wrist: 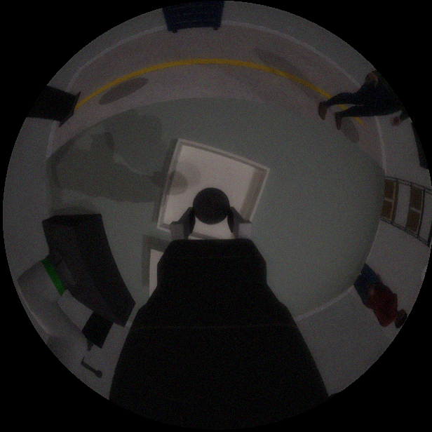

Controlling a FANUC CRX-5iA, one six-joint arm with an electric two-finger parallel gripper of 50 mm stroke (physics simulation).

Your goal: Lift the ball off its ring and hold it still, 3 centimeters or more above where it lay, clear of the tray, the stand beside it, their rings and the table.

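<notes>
A dark round ball (211, 205) is between the two fingertips, in the middle of the wrist view. My gripper (210, 214) is shut on the ball, one finger touching it on each side. Ball and fingers show in front of a white square tray (220, 154) with raised walls, and appear above it; the exact height cannot be told from this view. A shadow lies on the tray's floor to the left of the ball. No ring can be made out; part of the tray's floor is hidden behind the ball and fingers.
Part of a second pale, walled object (153, 265) shows at the lower left, mostly hidden by the gripper body. A dark block (90, 260) and a white arm part with a green band stand at the left. People, a rack and a yellow floor line show beyond the greenish table (310, 200).
</notes>
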